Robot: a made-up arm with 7 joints.
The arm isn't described. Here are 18 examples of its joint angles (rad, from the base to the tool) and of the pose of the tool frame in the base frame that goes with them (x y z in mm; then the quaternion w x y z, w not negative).
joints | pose
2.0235 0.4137 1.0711 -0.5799 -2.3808 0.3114 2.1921 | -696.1 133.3 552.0 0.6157 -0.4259 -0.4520 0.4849
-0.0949 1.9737 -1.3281 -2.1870 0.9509 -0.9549 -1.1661 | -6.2 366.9 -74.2 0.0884 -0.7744 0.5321 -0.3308
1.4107 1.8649 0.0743 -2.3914 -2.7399 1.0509 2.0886 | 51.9 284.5 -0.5 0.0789 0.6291 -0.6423 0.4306
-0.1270 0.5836 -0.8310 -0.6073 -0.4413 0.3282 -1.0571 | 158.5 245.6 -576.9 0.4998 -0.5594 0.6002 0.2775
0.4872 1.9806 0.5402 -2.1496 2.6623 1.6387 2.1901 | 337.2 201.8 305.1 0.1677 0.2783 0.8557 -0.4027
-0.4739 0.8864 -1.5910 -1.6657 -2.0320 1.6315 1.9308 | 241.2 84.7 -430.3 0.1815 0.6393 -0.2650 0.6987
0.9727 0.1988 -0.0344 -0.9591 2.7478 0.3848 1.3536 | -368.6 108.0 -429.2 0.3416 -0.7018 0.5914 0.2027
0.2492 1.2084 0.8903 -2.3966 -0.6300 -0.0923 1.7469 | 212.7 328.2 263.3 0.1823 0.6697 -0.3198 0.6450
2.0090 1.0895 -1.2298 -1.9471 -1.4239 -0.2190 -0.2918 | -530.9 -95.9 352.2 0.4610 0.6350 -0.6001 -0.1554
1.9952 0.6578 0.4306 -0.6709 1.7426 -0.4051 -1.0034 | -688.8 256.7 342.9 0.5752 -0.5150 -0.5534 0.3123
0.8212 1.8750 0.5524 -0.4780 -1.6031 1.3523 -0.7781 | 89.5 786.7 387.6 0.7468 0.3207 -0.1931 0.5497
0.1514 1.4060 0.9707 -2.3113 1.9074 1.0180 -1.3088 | 166.5 228.7 369.1 0.2132 -0.7582 0.5326 -0.3099
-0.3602 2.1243 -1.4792 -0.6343 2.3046 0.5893 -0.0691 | 38.9 764.6 311.8 0.0711 -0.6946 -0.7004 -0.1482
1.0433 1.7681 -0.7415 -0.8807 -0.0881 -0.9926 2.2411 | -254.9 739.1 143.5 0.2247 0.6826 0.6167 -0.3214
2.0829 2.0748 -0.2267 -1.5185 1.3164 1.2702 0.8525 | -240.2 524.9 90.9 0.5212 -0.2455 -0.5522 0.6026
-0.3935 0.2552 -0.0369 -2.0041 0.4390 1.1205 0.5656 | 454.7 -41.3 6.3 0.5398 0.8201 0.1271 0.1411
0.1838 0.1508 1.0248 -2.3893 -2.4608 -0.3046 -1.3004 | 58.7 341.4 -24.8 0.8436 0.0568 0.1780 0.5034
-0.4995 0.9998 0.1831 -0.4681 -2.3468 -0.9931 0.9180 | 427.9 635.4 -67.3 0.2615 -0.8786 0.3184 0.2414
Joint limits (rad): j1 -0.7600..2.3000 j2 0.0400..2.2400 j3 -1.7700..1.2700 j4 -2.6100..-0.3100 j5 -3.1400..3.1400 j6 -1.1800..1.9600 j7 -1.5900..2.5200
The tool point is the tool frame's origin. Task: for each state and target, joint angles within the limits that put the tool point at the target. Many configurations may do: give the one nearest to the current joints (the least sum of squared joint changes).
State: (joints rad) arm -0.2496 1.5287 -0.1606 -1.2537 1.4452 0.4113 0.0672
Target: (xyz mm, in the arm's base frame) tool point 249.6 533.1 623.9
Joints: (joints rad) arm -0.1752 2.2007 0.1524 -0.7670 1.4601 0.6209 0.0493
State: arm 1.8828 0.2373 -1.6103 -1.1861 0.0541 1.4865 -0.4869
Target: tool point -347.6 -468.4 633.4
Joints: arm 2.2686 0.5444 -1.7700 -1.3321 0.0704 1.4536 -0.4933
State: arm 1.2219 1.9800 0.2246 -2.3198 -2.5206 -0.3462 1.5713
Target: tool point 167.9 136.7 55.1
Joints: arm 1.6745 2.2400 0.5838 -2.5945 -2.5159 -0.5376 1.6453
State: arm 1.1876 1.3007 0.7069 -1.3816 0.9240 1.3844 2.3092
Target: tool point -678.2 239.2 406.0
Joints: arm 2.1232 0.6011 0.5761 -0.8340 0.8788 1.3625 2.3005
